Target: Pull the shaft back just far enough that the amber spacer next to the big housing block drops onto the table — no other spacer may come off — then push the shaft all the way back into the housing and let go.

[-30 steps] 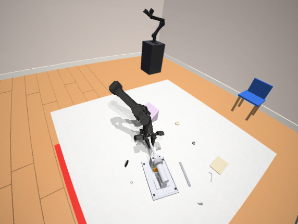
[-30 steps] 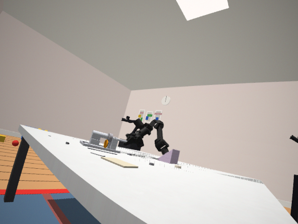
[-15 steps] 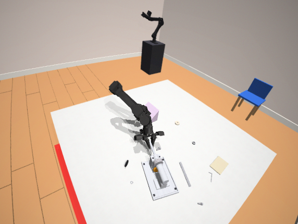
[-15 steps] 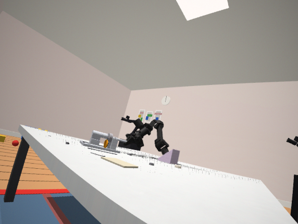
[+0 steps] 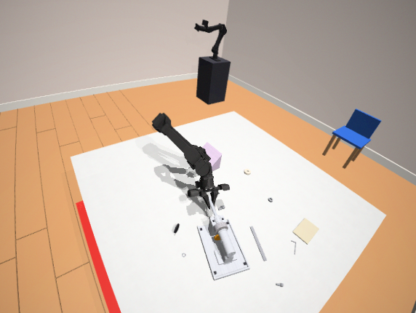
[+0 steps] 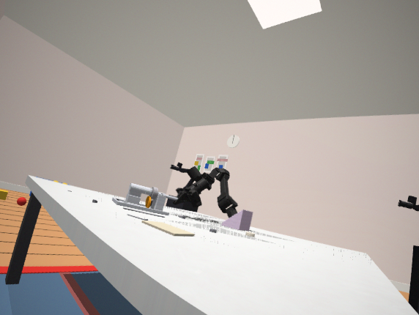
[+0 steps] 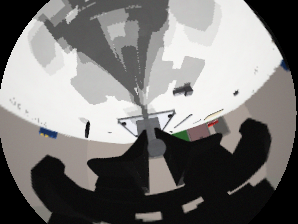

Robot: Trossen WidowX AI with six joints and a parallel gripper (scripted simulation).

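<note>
The amber spacer is 12 cm ahead of my gripper tip, 4 cm to the right of it and 2 cm below it. The rest, counted from my gripper tip: grey bar 23 cm ahead, 9 cm to the left, 5 cm below; then black piece 2 cm behind, 17 cm to the right, 3 cm below; then steel shaft 4 cm ahead, 1 cm to the right, 3 cm above.
</note>
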